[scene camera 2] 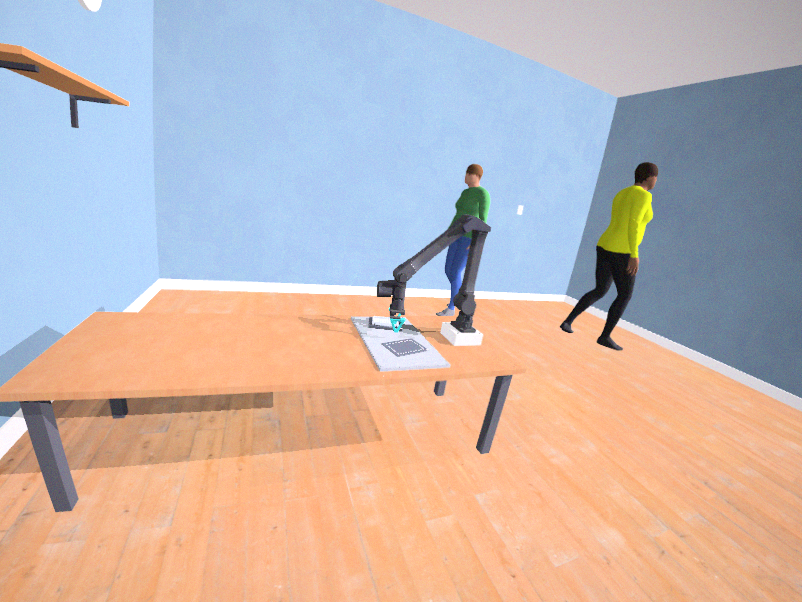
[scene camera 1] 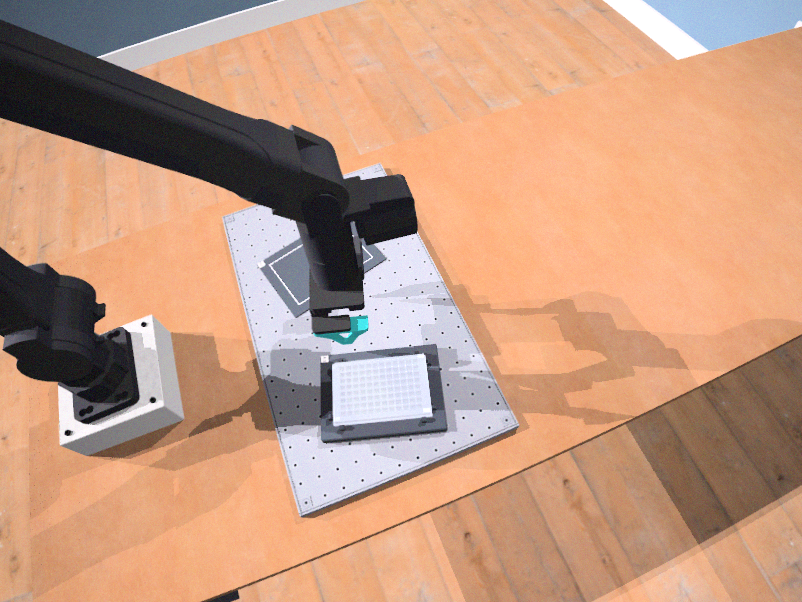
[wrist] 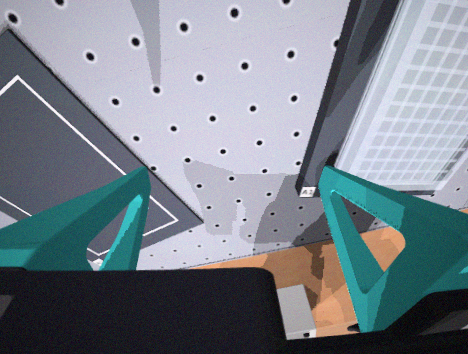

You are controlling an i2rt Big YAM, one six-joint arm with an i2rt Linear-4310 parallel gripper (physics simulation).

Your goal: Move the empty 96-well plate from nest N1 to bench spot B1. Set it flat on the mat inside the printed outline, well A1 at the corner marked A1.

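Frame: origin at the arm's base, x ahead, y right, z down, level; centimetres.
Seen in the pictures: gripper, fingertip midpoint: (scene camera 2: pixel 395 328) (scene camera 1: pixel 345 312) (wrist: pixel 237 175); arm's base, link origin: (scene camera 2: pixel 462 328) (scene camera 1: pixel 106 375).
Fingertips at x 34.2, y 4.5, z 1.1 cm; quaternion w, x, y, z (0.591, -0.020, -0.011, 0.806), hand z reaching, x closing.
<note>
Pixels of each thing's top centre, then the offset from my fingertips to it. "spot": a spot on its surface instead. Level surfaces: height alone.
- white 96-well plate, top centre: (wrist: pixel 447 107) (scene camera 1: pixel 379 387) (scene camera 2: pixel 385 319) dz +0.9, dx +0.3, dy +11.9 cm
- dark nest N1, top centre: (wrist: pixel 441 103) (scene camera 1: pixel 380 388) (scene camera 2: pixel 385 320) dz +1.3, dx +0.3, dy +11.9 cm
- nest's A1 label, surface spot: (wrist: pixel 307 191) (scene camera 1: pixel 325 358) spot: dz +2.3, dx -5.1, dy +4.3 cm
- dark grey mat, surface height: dz +3.3 cm
- perforated board, top centre: (wrist: pixel 180 145) (scene camera 1: pixel 346 304) (scene camera 2: pixel 395 337) dz +3.4, dx +0.8, dy -3.3 cm
- wooden table, surface height: dz +4.8 cm
The white 96-well plate (scene camera 1: pixel 380 388) (wrist: pixel 420 115) lies in the dark nest N1 (scene camera 1: pixel 439 395) (wrist: pixel 336 115). The nest's A1 label (scene camera 1: pixel 324 358) (wrist: pixel 307 191) is at one corner. B1 is a dark grey mat (scene camera 1: pixel 291 275) (scene camera 2: pixel 403 347) (wrist: pixel 60 145) with a white printed outline, turned relative to the nest; the arm covers part of it in scene camera 1. My gripper (scene camera 2: pixel 397 324) (wrist: pixel 237 175) is open and empty, above the board between mat and nest. In the wrist view the right fingertip overlaps the nest's A1 corner and the left one overlaps the mat's edge.
The perforated board (scene camera 1: pixel 466 388) (scene camera 2: pixel 430 360) (wrist: pixel 215 100) carries the nest and the mat on the wooden table (scene camera 1: pixel 583 194) (scene camera 2: pixel 226 349). The arm's white base block (scene camera 1: pixel 165 382) (scene camera 2: pixel 461 335) (wrist: pixel 295 307) stands beside the board. Two people stand beyond the table in scene camera 2.
</note>
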